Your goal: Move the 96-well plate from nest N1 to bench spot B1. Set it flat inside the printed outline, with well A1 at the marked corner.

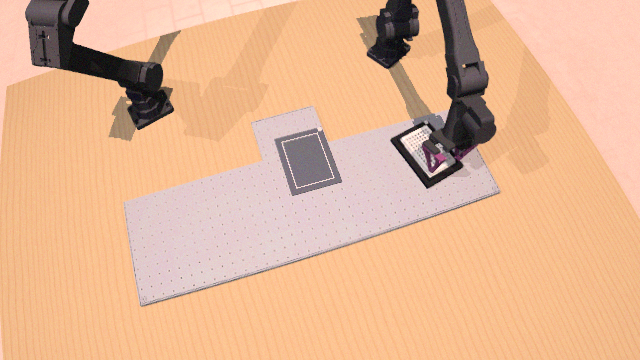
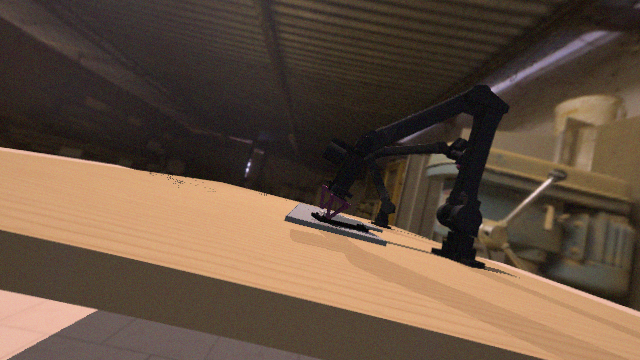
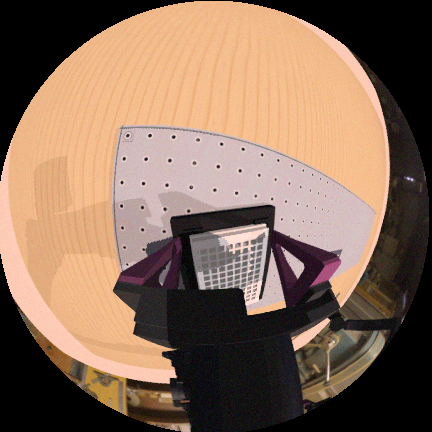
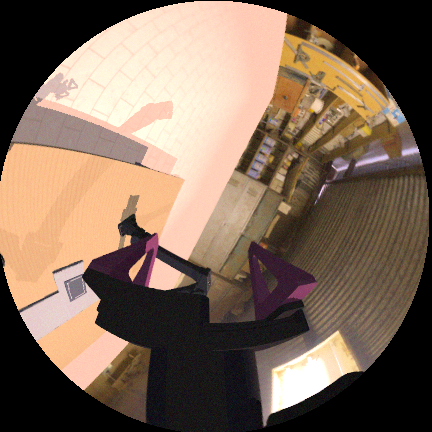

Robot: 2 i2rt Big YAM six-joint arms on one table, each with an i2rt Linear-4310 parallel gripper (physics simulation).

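Frame: origin at the left arm's base, x up, y left, z back, level; millimetres.
Where they show: left gripper, fingertip midpoint: (image 1: 443, 165) (image 2: 324, 213) (image 3: 226, 238); right gripper, fingertip midpoint: (image 4: 204, 242); left arm's base at its link origin: (image 1: 388, 52) (image 2: 456, 260) (image 3: 183, 352) (image 4: 126, 224); right arm's base at its link origin: (image 1: 151, 110) (image 2: 380, 226).
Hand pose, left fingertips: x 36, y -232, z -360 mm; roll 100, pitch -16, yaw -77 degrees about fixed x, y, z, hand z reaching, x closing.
Each offset is from my left fingertips to the top centre of the thing. "spot": to the spot under its first point. Level surfaces: height alone.
The white 96-well plate @(dz +57, dx +3, dy +9 mm) (image 1: 416, 142) (image 3: 229, 264) lies in the black nest N1 @(dz +57, dx -5, dy +9 mm) (image 1: 430, 181) (image 3: 221, 217) at the right end of the grey perforated board @(dx -23 mm) (image 1: 223, 223) (image 3: 201, 169). My left gripper (image 1: 446, 156) (image 2: 331, 208) (image 3: 226, 238) is open, low over the nest, with one purple finger on each long side of the plate. Bench spot B1 is a dark grey pad @(spot: dz +261, dx -21, dy -219 mm) (image 1: 308, 161) (image 4: 75, 287) with a white outline and a small white corner mark @(dz +307, dx -21, dy -128 mm) (image 1: 319, 129), near the board's middle. My right gripper (image 4: 204, 242) is open and empty, high in the air away from the board.
The right arm's base (image 1: 147, 107) stands on the wooden table at the back left. The left arm's base (image 1: 388, 51) stands at the back right. The board's near right corner @(spot: dz -140, dx -23, dy +49 mm) (image 1: 494, 191) lies close to the nest.
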